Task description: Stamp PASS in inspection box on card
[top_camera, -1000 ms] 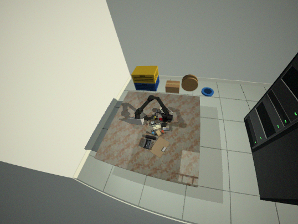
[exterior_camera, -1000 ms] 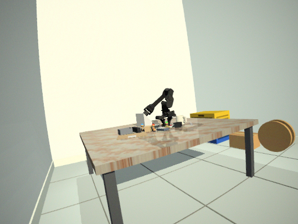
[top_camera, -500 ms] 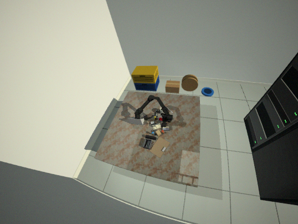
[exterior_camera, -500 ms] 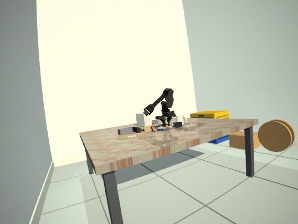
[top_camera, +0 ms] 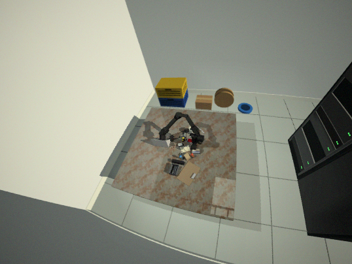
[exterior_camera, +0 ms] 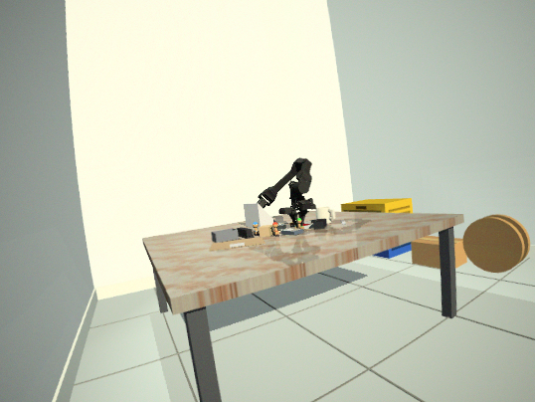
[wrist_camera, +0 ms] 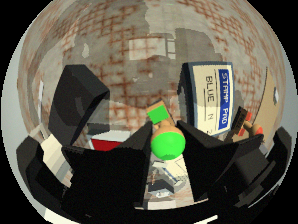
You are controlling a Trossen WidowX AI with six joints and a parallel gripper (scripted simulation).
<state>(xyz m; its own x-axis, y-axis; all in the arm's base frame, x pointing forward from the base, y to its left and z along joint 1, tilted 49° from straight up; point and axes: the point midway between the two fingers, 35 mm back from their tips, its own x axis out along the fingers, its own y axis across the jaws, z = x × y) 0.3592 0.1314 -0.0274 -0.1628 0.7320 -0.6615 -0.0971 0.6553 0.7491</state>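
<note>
Right now the ink pad is 7 cm behind my gripper tip, 6 cm to the left of it and 2 cm below it. The rest, counted from my gripper tip: stamp with red knob 13 cm to the right; black box 12 cm to the left; white mug 8 cm behind, 21 cm to the left, 1 cm above.
</note>
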